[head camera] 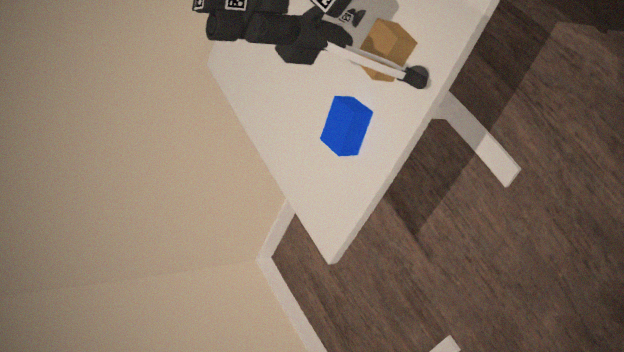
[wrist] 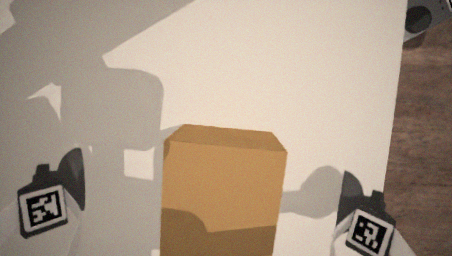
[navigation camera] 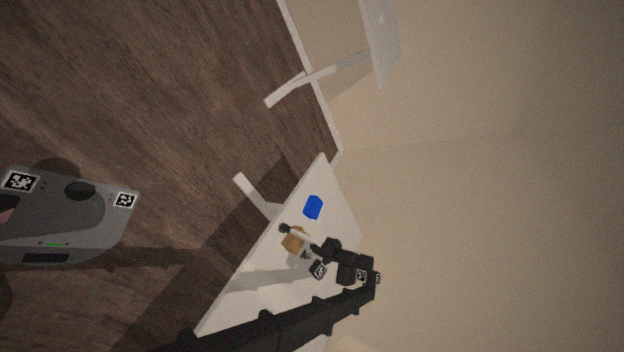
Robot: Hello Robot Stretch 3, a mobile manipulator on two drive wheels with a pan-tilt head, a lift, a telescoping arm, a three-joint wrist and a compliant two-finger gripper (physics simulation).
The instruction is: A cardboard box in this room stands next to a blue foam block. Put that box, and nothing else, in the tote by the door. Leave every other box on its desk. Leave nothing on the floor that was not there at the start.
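Observation:
Head camera: my gripper (head camera: 393,45), a cardboard box (head camera: 386,39) and a blue foam block (head camera: 348,119) are visible. Wrist view: my gripper (wrist: 210,181) appears, while the blue foam block is out of frame in the wrist view. Navigation camera view: my gripper (navigation camera: 291,241) is visible here too.

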